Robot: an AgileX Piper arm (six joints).
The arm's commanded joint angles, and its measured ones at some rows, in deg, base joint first. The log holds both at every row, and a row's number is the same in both.
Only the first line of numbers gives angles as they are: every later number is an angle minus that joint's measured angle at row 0.
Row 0, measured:
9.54 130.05 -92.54 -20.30 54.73 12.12
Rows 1 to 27, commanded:
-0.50 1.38 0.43 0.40 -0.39 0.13
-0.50 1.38 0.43 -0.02 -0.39 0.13
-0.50 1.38 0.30 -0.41 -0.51 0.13
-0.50 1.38 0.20 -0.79 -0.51 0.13
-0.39 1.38 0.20 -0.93 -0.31 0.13
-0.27 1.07 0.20 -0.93 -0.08 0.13
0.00 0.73 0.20 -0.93 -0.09 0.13
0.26 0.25 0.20 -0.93 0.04 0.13
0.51 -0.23 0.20 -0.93 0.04 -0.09
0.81 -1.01 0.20 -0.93 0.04 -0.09
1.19 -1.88 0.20 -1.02 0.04 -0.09
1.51 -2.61 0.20 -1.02 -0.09 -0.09
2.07 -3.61 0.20 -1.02 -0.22 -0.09
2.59 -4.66 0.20 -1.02 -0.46 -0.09
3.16 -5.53 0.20 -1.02 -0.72 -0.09
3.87 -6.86 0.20 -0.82 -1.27 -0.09
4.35 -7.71 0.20 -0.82 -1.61 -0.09
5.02 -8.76 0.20 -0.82 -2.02 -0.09
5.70 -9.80 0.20 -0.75 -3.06 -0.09
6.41 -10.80 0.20 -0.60 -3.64 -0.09
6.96 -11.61 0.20 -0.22 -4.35 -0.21
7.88 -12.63 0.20 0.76 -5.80 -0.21
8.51 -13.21 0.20 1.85 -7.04 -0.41
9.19 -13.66 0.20 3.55 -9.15 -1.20
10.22 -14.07 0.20 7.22 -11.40 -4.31
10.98 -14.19 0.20 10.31 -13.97 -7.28
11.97 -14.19 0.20 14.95 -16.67 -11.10
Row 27, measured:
9.02 -12.79 0.10 3.64 -8.09 -1.80
